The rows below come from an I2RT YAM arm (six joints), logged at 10 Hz.
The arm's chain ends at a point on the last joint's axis. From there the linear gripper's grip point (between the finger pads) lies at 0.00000 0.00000 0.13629 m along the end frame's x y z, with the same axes.
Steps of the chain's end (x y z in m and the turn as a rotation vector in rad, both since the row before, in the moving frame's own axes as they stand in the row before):
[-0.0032 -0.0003 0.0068 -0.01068 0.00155 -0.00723]
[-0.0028 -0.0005 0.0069 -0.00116 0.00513 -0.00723]
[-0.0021 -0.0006 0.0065 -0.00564 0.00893 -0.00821]
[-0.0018 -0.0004 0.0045 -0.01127 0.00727 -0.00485]
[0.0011 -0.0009 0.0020 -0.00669 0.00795 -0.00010]
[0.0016 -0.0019 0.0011 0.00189 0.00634 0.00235]
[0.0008 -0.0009 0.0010 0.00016 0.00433 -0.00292]
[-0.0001 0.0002 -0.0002 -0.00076 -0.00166 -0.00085]
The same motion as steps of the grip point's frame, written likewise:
[-0.0030 0.0012 0.0068 -0.01068 0.00155 -0.00723]
[-0.0021 -0.0003 0.0069 -0.00116 0.00513 -0.00723]
[-0.0009 0.0002 0.0065 -0.00564 0.00893 -0.00821]
[-0.0008 0.0011 0.0045 -0.01127 0.00727 -0.00485]
[0.0022 0.0000 0.0020 -0.00669 0.00795 -0.00010]
[0.0025 -0.0022 0.0011 0.00189 0.00634 0.00235]
[0.0014 -0.0009 0.0010 0.00016 0.00433 -0.00292]
[-0.0003 0.0003 -0.0002 -0.00076 -0.00166 -0.00085]

